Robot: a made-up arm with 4 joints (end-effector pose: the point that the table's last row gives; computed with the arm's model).
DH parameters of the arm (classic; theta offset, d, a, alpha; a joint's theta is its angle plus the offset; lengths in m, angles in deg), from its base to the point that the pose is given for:
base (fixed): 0 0.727 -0.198 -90
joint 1: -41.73 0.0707 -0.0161 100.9
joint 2: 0 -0.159 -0.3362 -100.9
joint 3: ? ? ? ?
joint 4: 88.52 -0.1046 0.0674 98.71
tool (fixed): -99.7 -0.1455 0 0
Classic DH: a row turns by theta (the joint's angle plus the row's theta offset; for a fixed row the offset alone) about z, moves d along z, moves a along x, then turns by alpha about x.
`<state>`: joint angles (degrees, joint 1 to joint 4).
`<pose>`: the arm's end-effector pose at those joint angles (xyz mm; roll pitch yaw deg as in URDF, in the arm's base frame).
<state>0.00 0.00 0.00 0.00</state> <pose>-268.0 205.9 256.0 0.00 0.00 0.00</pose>
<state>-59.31 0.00 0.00 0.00</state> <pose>171.3 205.9 426.4 -0.01 -59.31 0.00</pose>
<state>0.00 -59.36 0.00 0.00</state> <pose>-125.0 465.1 450.4 32.60 23.43 -38.39</pose>
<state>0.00 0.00 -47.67 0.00</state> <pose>-208.3 205.9 361.0 -0.01 -47.67 0.00</pose>
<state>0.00 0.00 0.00 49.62</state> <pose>-245.4 74.6 255.3 -48.19 -10.30 -3.39</pose>
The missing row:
joint 3: -57.1 0.0213 0.0098 99.59
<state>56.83 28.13 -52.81 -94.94</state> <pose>-585.2 103.1 747.8 98.00 -4.15 45.87</pose>
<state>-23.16 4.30 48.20 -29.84</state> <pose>-169.9 236.1 238.7 27.54 28.15 6.03</pose>
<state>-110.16 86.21 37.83 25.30</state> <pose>28.8 -314.7 1024.2 -169.82 -62.41 65.37</pose>
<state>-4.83 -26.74 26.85 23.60</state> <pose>-273.0 329.9 263.2 -4.59 25.29 -13.92</pose>
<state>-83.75 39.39 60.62 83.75</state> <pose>201.9 -231.4 683.3 -126.09 -46.20 7.55</pose>
